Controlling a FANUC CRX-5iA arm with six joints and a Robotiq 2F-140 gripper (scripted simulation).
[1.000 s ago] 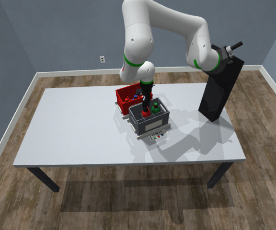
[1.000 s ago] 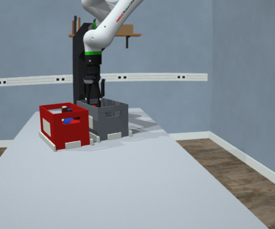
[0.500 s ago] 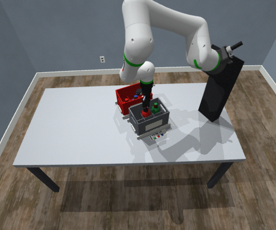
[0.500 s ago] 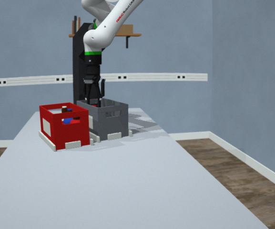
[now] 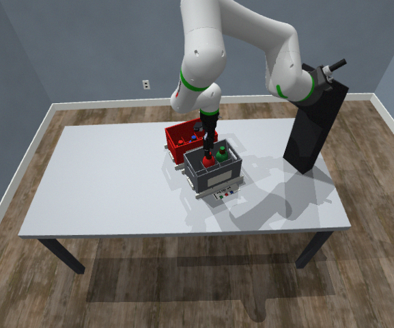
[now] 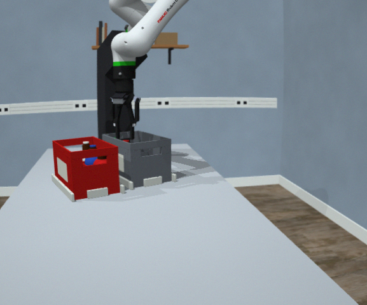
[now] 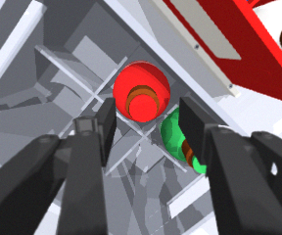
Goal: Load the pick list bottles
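Right now my hand is 11 cm above the red bottle. The rest, counted from my hand: grey crate 3 cm behind, 3 cm to the left, 12 cm below; then blue-label bottle 12 cm ahead, 10 cm to the right, 11 cm below; then green-label bottle 6 cm behind, 6 cm to the right, 11 cm below.
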